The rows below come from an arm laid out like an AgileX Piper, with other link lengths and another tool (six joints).
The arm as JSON. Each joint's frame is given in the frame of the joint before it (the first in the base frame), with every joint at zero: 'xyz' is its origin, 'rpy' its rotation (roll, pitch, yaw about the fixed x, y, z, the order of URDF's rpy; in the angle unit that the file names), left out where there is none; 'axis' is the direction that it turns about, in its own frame. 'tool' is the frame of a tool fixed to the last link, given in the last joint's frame.
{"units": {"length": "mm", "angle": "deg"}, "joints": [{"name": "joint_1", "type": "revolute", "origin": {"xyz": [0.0, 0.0, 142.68]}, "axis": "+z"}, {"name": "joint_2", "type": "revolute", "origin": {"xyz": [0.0, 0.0, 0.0]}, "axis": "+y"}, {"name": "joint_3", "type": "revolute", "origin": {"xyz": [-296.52, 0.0, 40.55]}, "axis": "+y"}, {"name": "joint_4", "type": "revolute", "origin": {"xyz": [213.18, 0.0, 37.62]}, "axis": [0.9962, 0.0, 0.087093]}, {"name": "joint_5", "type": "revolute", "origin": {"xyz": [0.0, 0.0, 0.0]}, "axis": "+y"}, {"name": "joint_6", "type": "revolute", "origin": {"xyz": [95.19, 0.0, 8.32]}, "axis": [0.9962, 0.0, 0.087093]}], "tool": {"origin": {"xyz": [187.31, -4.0, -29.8], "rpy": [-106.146, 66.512, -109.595]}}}
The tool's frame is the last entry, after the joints.
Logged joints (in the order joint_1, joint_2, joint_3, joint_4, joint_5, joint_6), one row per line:
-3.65, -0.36, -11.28, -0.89, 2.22, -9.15
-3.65, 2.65, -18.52, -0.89, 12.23, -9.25
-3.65, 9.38, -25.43, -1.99, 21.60, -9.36
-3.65, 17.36, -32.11, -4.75, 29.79, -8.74
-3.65, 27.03, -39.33, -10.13, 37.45, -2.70
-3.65, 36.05, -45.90, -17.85, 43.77, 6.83
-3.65, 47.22, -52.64, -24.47, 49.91, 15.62
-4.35, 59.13, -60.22, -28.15, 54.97, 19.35
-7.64, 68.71, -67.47, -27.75, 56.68, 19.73
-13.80, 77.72, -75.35, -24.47, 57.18, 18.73
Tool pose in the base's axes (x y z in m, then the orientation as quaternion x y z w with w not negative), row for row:
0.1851, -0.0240, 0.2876, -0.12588, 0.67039, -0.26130, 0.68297
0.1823, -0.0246, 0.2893, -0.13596, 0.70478, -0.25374, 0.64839
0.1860, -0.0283, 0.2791, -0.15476, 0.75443, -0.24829, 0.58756
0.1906, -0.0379, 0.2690, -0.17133, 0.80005, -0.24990, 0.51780
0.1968, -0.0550, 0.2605, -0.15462, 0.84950, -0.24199, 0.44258
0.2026, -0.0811, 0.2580, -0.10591, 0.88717, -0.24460, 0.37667
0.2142, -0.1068, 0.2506, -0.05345, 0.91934, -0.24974, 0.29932
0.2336, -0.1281, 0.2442, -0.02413, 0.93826, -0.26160, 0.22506
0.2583, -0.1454, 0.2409, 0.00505, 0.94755, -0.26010, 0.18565
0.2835, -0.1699, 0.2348, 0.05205, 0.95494, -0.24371, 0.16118
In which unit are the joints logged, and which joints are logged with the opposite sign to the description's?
The joints are logged in degrees. Opposite sign: none.
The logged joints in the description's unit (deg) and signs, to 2 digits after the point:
-3.65, -0.36, -11.28, -0.89, 2.22, -9.15
-3.65, 2.65, -18.52, -0.89, 12.23, -9.25
-3.65, 9.38, -25.43, -1.99, 21.60, -9.36
-3.65, 17.36, -32.11, -4.75, 29.79, -8.74
-3.65, 27.03, -39.33, -10.13, 37.45, -2.70
-3.65, 36.05, -45.90, -17.85, 43.77, 6.83
-3.65, 47.22, -52.64, -24.47, 49.91, 15.62
-4.35, 59.13, -60.22, -28.15, 54.97, 19.35
-7.64, 68.71, -67.47, -27.75, 56.68, 19.73
-13.80, 77.72, -75.35, -24.47, 57.18, 18.73

